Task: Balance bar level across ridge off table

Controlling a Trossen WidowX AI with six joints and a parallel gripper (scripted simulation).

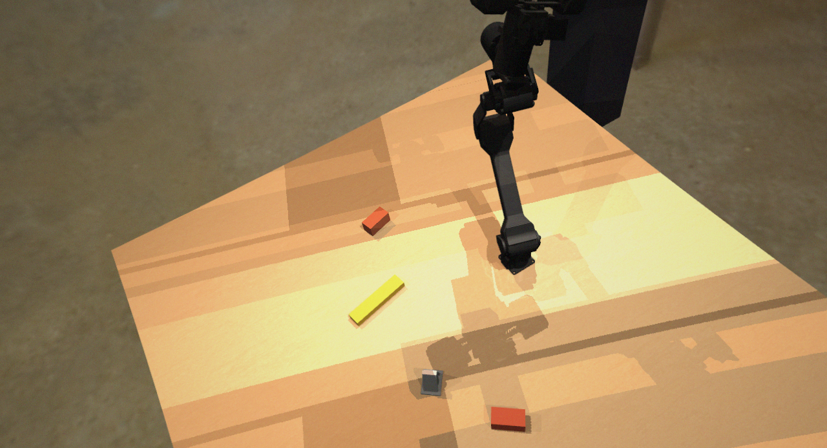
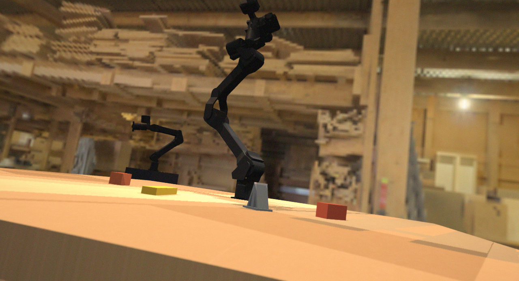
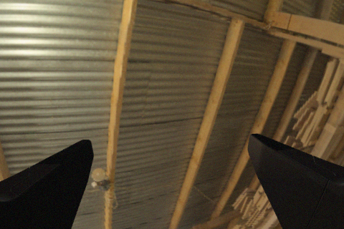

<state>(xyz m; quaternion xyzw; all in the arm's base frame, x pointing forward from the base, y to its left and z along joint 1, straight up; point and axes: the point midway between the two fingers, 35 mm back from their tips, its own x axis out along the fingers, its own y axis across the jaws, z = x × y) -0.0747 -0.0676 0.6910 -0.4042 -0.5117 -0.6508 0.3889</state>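
The yellow bar is 42 cm ahead of my gripper tip, 2 cm to the right of it and 71 cm below it. Also, from my gripper tip: red block (32 cm ahead, 22 cm to the right, 71 cm below).
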